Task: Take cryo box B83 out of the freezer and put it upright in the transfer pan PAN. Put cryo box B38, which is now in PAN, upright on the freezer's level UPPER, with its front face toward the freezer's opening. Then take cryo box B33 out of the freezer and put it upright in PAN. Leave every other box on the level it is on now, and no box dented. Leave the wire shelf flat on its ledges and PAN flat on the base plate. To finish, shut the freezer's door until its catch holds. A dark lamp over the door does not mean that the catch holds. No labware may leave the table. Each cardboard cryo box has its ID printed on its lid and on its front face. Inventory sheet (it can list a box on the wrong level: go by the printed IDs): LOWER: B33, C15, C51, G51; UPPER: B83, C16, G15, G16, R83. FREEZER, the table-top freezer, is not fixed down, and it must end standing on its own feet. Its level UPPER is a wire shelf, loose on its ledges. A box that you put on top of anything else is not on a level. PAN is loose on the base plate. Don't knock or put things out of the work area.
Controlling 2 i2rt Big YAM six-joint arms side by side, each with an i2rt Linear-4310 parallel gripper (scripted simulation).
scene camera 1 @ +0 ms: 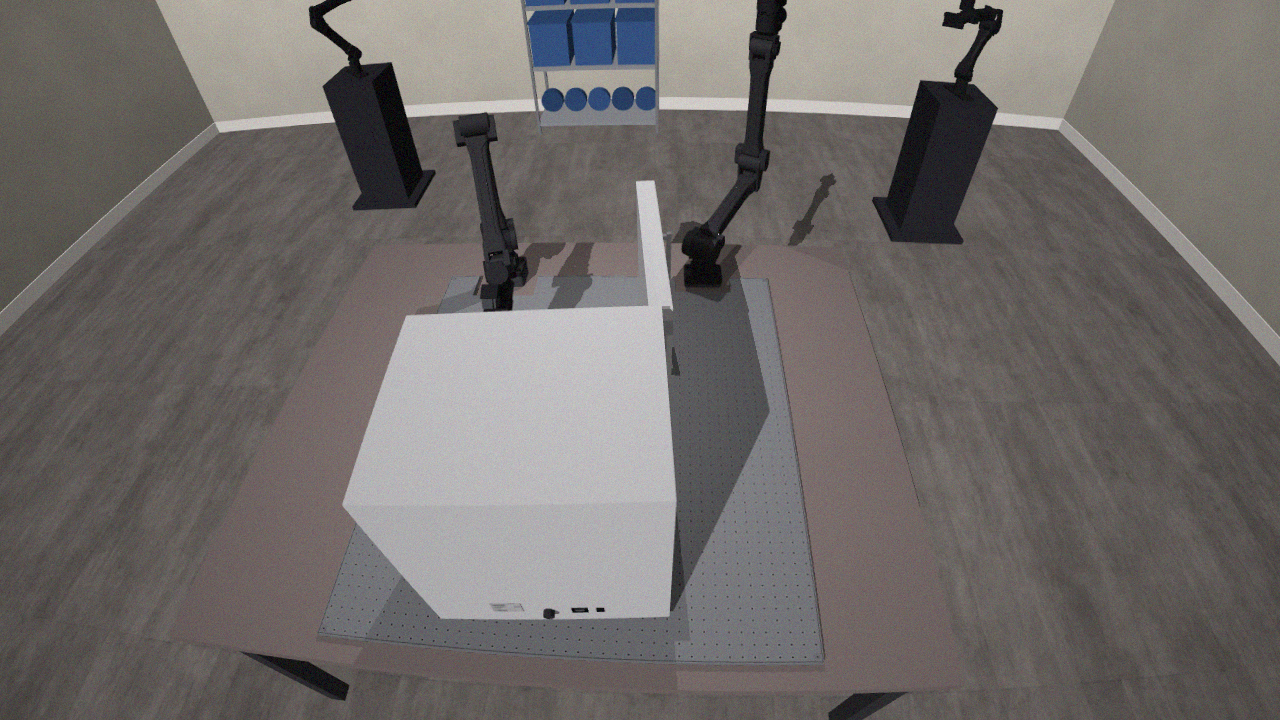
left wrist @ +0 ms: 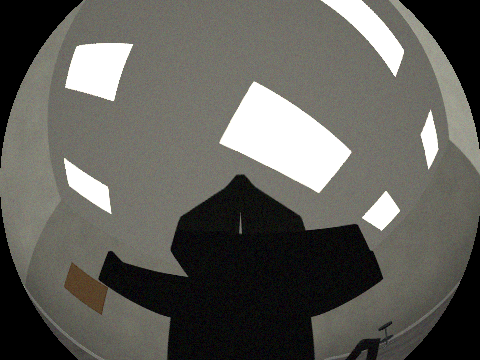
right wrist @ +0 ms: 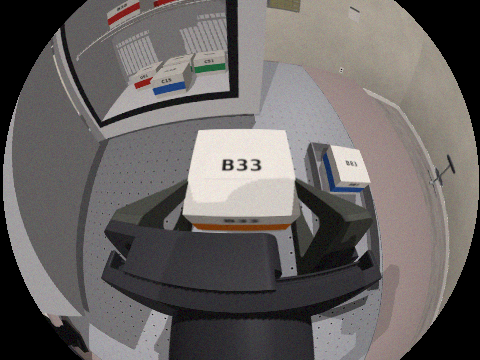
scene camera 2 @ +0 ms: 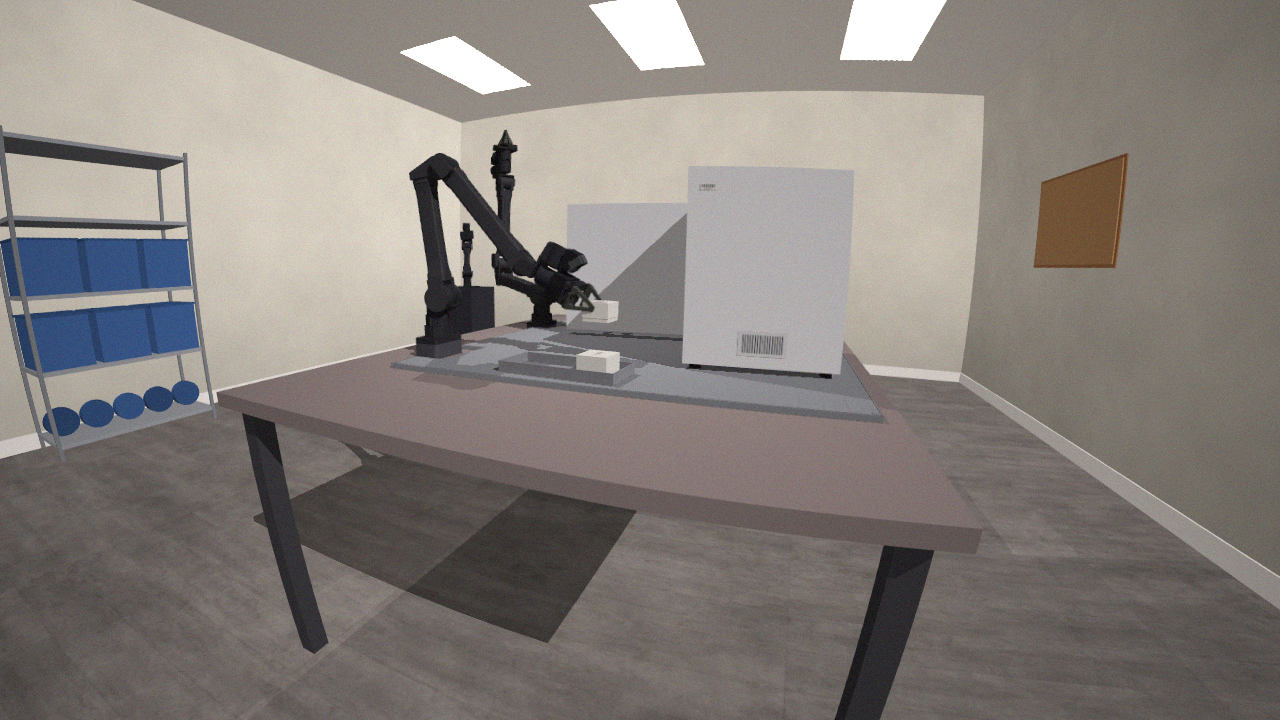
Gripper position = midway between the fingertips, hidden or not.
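Note:
The left wrist view shows the left gripper (left wrist: 240,181), while the freezer is out of frame in the left wrist view. In the right wrist view are the right gripper (right wrist: 241,182), an orange-banded cryo box (right wrist: 241,180) and the freezer (right wrist: 100,84). Scene camera 1 shows the freezer (scene camera 1: 515,462), and scene camera 1 misses the transfer pan, hidden by the freezer. Scene camera 2 has the transfer pan (scene camera 2: 562,367), a blue-banded cryo box (scene camera 2: 593,360) and the freezer (scene camera 2: 768,249).

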